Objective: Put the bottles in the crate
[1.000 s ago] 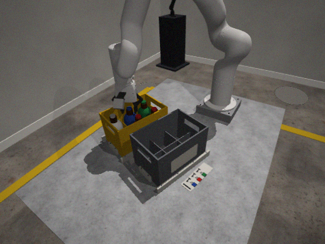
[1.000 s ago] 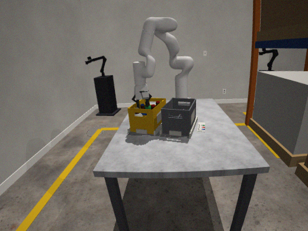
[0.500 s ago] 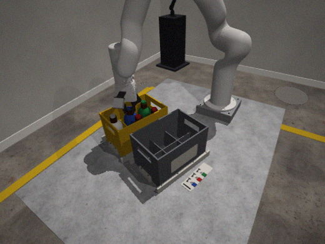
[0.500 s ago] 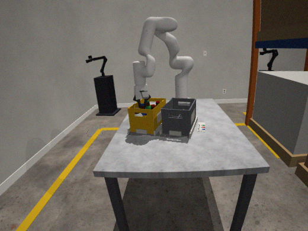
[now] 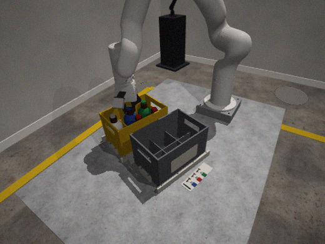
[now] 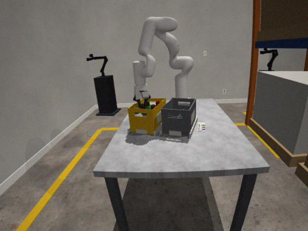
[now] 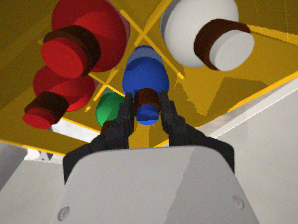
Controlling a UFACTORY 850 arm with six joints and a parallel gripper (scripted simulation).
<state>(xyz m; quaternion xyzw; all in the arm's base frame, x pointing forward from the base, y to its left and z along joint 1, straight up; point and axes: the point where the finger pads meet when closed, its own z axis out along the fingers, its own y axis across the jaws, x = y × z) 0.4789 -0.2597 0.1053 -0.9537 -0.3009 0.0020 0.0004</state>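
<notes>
My gripper is now 7 cm above the blue-label bottle. From my hand the other things lie so: white-label bottle: 9 cm ahead, 2 cm to the right, 7 cm below; then red bottle: 2 cm ahead, 8 cm to the left, 7 cm below; then yellow crate: 1 cm ahead, 4 cm to the left, 7 cm below.
</notes>
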